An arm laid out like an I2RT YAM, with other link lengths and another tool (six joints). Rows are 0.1 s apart.
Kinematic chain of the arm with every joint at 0, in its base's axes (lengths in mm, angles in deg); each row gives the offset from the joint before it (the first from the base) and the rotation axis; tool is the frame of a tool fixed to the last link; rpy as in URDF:
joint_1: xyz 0 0 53 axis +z
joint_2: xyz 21.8 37 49.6 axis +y
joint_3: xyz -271.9 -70.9 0 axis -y
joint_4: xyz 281.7 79.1 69 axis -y
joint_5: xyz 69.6 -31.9 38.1 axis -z
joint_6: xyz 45.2 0 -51.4 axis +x
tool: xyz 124 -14 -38 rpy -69.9 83.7 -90
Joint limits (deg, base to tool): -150..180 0..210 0..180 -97..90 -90..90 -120..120
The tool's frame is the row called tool.
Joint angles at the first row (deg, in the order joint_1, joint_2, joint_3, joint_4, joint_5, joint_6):
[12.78, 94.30, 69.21, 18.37, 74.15, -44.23]
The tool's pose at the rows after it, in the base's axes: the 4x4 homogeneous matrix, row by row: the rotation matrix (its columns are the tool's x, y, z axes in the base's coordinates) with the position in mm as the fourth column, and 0 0 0 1 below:
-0.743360, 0.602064, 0.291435, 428.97; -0.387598, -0.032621, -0.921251, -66.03; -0.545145, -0.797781, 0.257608, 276.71; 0, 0, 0, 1
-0.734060, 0.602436, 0.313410, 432.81; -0.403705, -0.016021, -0.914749, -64.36; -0.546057, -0.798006, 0.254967, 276.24; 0, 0, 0, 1
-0.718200, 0.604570, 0.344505, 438.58; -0.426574, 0.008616, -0.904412, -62.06; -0.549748, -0.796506, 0.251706, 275.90; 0, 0, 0, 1
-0.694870, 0.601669, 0.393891, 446.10; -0.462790, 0.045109, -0.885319, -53.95; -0.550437, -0.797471, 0.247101, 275.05; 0, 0, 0, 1
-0.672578, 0.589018, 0.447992, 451.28; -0.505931, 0.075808, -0.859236, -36.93; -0.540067, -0.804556, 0.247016, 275.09; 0, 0, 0, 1
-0.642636, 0.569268, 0.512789, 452.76; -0.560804, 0.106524, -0.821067, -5.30; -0.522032, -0.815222, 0.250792, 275.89; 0, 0, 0, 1
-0.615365, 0.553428, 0.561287, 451.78; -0.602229, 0.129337, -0.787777, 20.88; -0.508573, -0.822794, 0.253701, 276.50; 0, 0, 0, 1
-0.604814, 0.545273, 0.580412, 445.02; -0.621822, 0.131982, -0.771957, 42.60; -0.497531, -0.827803, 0.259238, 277.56; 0, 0, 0, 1
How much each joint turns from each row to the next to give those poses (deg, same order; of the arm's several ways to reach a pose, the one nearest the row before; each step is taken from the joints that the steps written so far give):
[0.02, 0.00, 0.00, 0.02, -0.20, 0.02]
[0.06, 0.00, 0.00, 0.00, -1.31, 0.03]
[0.05, 0.00, 0.00, 0.22, -1.97, -0.03]
[0.70, 0.00, 0.00, -0.02, -2.44, -0.02]
[1.96, 0.00, 0.00, 0.00, -1.38, -0.76]
[4.02, 0.00, 0.00, 0.00, -0.07, -1.23]
[3.37, 0.00, 0.00, -0.02, 0.16, -0.87]
[3.21, 0.00, 0.00, -0.02, 1.96, -0.63]

